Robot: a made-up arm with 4 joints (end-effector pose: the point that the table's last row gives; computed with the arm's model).
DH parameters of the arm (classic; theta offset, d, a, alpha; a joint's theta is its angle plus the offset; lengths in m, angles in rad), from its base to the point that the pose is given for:
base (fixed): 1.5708 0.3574 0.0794 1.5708
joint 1: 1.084 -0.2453 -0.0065 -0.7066
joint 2: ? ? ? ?
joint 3: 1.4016 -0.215 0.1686 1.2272
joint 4: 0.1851 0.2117 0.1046 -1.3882
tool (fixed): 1.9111 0.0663 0 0
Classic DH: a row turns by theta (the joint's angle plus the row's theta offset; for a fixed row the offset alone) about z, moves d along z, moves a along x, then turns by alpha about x.
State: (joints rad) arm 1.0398 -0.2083 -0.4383 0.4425
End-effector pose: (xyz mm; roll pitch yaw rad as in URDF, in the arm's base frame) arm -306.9 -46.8 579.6 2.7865 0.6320 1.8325
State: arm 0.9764 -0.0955 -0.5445 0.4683
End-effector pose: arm -295.9 -52.2 578.4 2.7875 0.6016 1.8657
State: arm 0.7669 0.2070 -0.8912 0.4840
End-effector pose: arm -254.3 -57.1 586.6 2.8980 0.5664 2.0473
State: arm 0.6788 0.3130 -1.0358 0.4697
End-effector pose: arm -234.6 -53.2 593.4 2.9831 0.5664 2.1480
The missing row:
joint 2: 0.2103 0.0252 -0.0022 -0.7887
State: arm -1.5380 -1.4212 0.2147 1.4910
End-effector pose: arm -210.6 86.8 171.1 -1.2088 -0.5210 -2.2967
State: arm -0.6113 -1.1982 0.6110 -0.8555
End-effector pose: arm -513.5 303.9 246.6 0.3790 -0.2025 -1.5709
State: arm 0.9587 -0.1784 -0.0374 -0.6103
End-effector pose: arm -482.6 40.2 617.0 -2.8596 1.0348 1.4786
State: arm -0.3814 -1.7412 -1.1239 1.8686
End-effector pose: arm -104.6 -33.4 218.4 -1.5227 0.3580 2.7801
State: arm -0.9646 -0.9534 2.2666 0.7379
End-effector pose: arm -386.6 -103.3 453.3 -1.1816 0.7964 0.1785
